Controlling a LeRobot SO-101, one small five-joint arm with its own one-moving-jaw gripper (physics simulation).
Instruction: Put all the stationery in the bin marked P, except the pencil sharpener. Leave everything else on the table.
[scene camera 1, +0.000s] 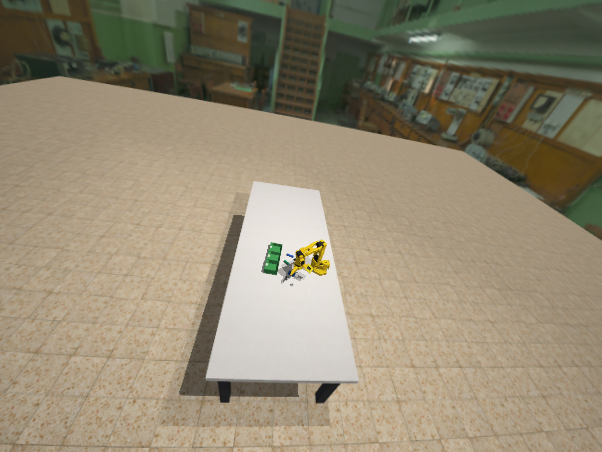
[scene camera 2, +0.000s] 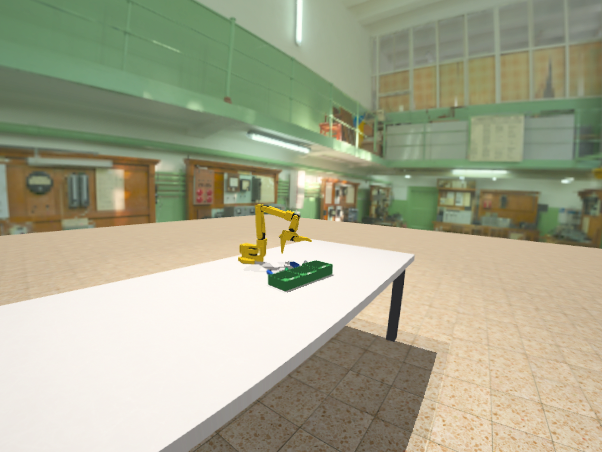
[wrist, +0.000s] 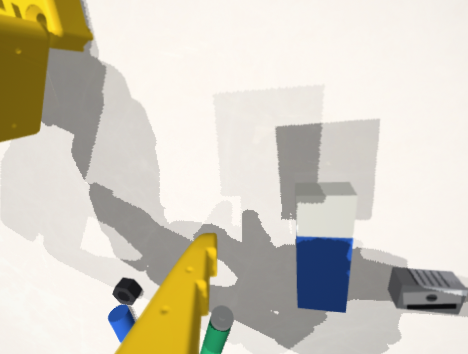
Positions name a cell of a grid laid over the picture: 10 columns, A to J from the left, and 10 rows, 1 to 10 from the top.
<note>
In view: a green three-compartment bin (scene camera 2: E7) and an eraser (wrist: G6).
The wrist view misses the green three-compartment bin: it is out of frame.
</note>
